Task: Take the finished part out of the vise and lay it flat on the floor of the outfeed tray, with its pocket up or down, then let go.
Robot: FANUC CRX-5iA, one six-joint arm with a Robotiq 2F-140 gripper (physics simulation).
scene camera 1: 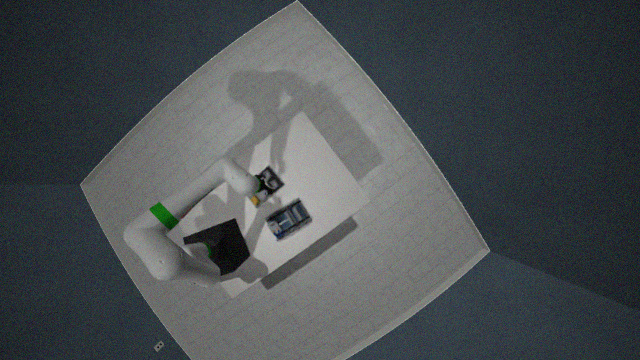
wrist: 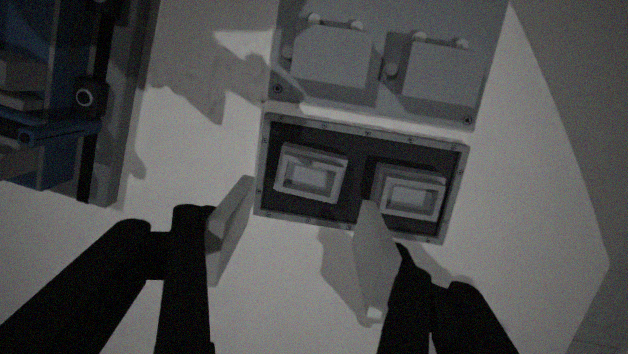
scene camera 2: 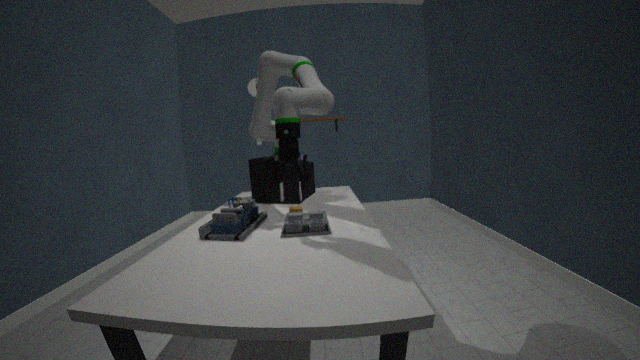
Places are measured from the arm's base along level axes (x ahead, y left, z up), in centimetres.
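Pixels of known places: gripper, fingertip midpoint: (scene camera 1: 269,184) (wrist: 304,211) (scene camera 2: 291,200); arm's base, link origin: (scene camera 1: 209,250).
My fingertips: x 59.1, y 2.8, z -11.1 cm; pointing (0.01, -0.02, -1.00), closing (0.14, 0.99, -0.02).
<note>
For each thing: its middle in the pictures, then the offset to it from my fingertips. Level surfaces: height alone.
- grey part, body centre: (wrist: 310,174) (scene camera 2: 294,226) dx +0.5, dy -0.1, dz -10.6 cm
- second part, body centre: (wrist: 407,193) (scene camera 2: 316,225) dx +1.7, dy +8.9, dz -10.6 cm
- blue-and-grey vise, body centre: (scene camera 2: 235,216) (scene camera 1: 287,220) dx -11.2, dy -25.5, dz -8.0 cm
- grey plate, body centre: (wrist: 390,14) (scene camera 2: 305,218) (scene camera 1: 257,191) dx -13.6, dy +5.8, dz -12.6 cm
- small orange thing, body centre: (scene camera 2: 296,211) (scene camera 1: 255,200) dx -18.6, dy +1.8, dz -10.4 cm
- white table, surface height: dz -13.0 cm
My gripper (scene camera 2: 291,194) (wrist: 304,211) is open, with nothing between its fingers. It hangs above the outfeed tray (scene camera 1: 277,176) (scene camera 2: 306,234) (wrist: 345,129), clear of it; scene camera 1 hides it behind the arm. A grey part (scene camera 2: 294,223) (wrist: 310,175) lies flat, pocket up, in the tray's left half in the wrist view. A second part (scene camera 2: 316,220) (wrist: 412,196) lies in the right half, also pocket up; one fingertip overlaps its near corner in the view. The blue-and-grey vise (scene camera 1: 289,219) (scene camera 2: 232,222) (wrist: 62,162) stands beside the tray; I cannot tell what its jaws hold.
A grey plate (wrist: 380,114) with two grey blocks (wrist: 332,55) (wrist: 442,70) and round pins adjoins the tray's far side in the wrist view. A small orange thing (scene camera 1: 255,200) (scene camera 2: 296,209) is near it. A large black box (scene camera 1: 235,247) (scene camera 2: 262,180) stands farther back on the white table (scene camera 1: 330,165) (scene camera 2: 250,285).
</note>
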